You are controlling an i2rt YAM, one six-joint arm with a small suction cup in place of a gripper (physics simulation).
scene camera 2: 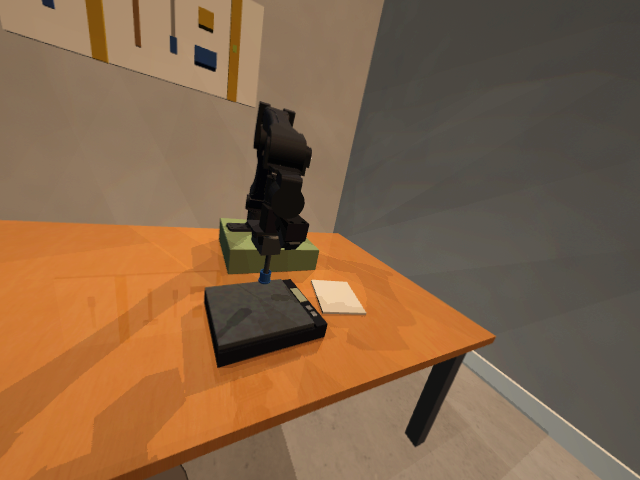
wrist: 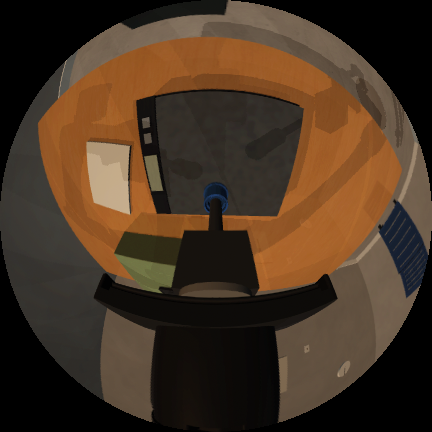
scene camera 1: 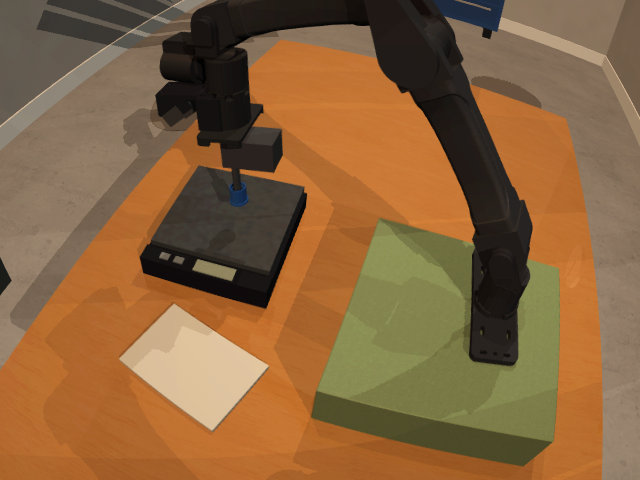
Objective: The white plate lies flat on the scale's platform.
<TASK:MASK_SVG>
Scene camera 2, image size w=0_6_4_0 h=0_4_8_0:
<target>my suction cup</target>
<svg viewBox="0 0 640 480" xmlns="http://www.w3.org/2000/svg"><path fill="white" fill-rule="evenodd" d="M247 220L246 227L252 230L252 243L261 256L266 255L264 269L260 271L258 282L269 284L271 281L271 270L269 270L271 255L280 255L281 251L278 234L264 233L259 227L260 220Z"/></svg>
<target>white plate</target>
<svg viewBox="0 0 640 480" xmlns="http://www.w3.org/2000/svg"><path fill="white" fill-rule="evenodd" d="M311 280L322 314L366 315L366 311L347 282Z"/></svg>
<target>black scale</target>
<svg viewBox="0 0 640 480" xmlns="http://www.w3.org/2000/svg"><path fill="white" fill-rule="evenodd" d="M328 324L291 279L271 280L269 284L249 282L205 287L204 304L217 368L325 337Z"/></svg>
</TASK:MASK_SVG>
